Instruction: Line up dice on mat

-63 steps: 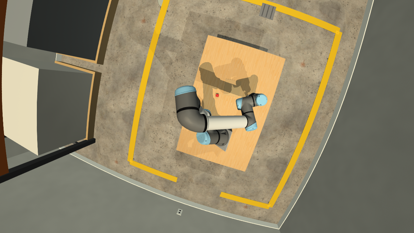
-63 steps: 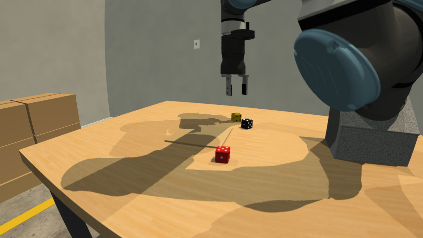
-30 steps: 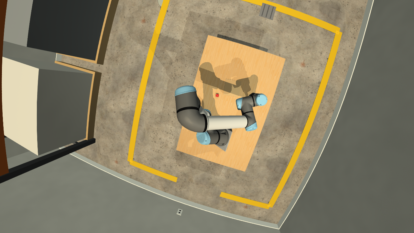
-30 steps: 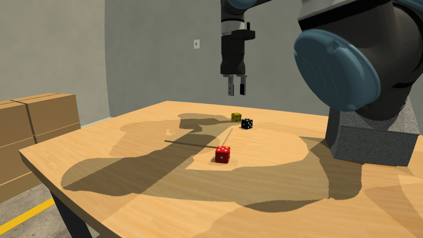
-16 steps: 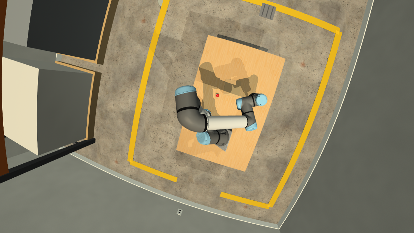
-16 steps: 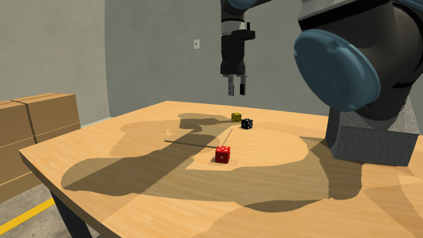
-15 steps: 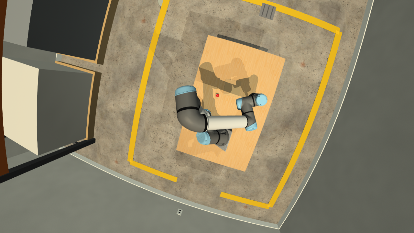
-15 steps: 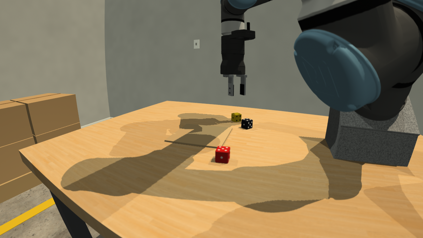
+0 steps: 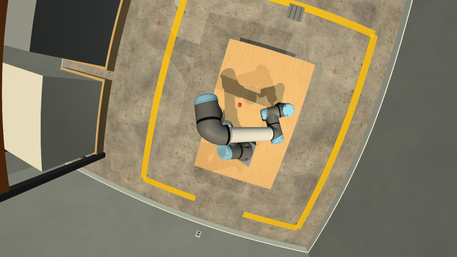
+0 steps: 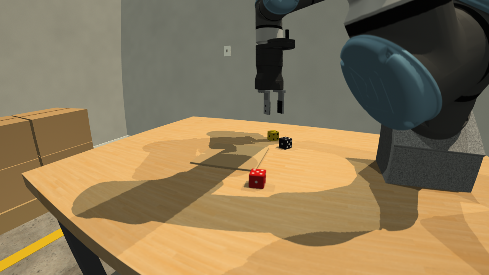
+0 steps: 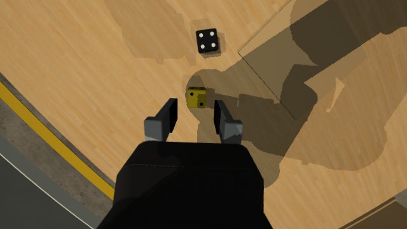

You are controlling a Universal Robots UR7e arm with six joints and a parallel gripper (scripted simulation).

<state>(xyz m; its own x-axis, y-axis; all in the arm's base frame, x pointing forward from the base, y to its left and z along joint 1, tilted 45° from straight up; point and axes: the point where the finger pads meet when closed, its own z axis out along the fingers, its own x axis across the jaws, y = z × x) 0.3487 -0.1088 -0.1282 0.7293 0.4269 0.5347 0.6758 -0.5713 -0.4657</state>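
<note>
Now: the yellow die 8 cm below my hand. Also, from my hand: tan mat 7 cm ahead, 15 cm to the left, 9 cm below; red die 2 cm behind, 27 cm to the left, 8 cm below; black die 4 cm behind, 6 cm to the left, 8 cm below.
</note>
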